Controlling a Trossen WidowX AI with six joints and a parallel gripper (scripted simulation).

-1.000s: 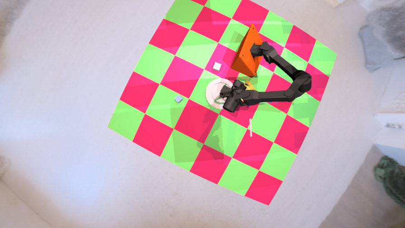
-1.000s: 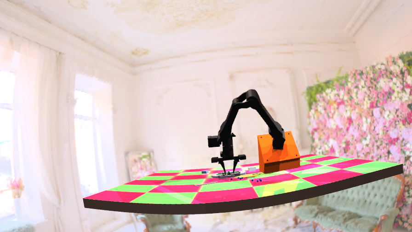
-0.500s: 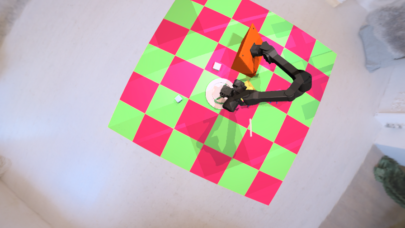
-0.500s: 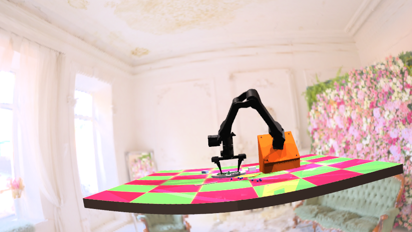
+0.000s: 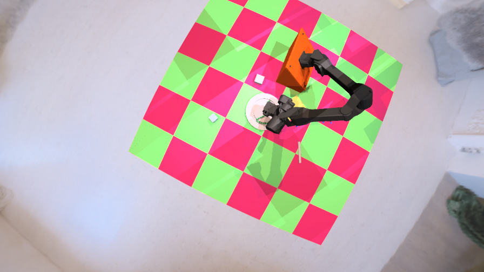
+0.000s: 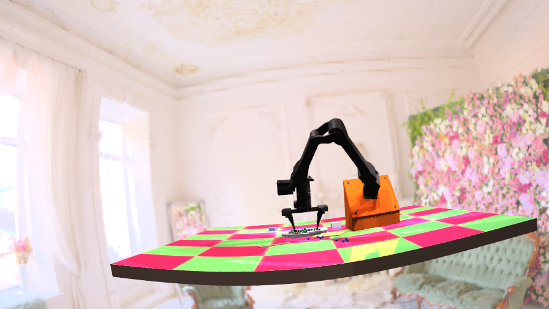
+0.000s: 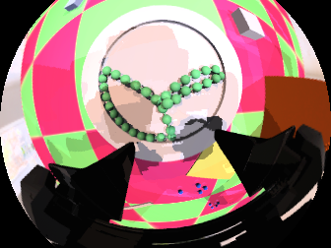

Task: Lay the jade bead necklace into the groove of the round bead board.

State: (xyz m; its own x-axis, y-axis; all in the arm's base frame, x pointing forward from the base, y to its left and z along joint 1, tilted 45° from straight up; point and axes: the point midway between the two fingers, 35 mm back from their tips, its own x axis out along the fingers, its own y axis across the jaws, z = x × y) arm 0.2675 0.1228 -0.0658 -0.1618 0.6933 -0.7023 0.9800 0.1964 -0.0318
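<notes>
The round bead board lies 6 cm to the right of my gripper tip, 1 cm below it and 1 cm ahead of it. The rest, counted from my gripper tip: white cube: 18 cm to the right, 12 cm behind, 1 cm below; then thin white stick: 22 cm to the left, 9 cm ahead, 2 cm below; then yellow patch: 10 cm behind, 6 cm to the left, 2 cm below.
</notes>
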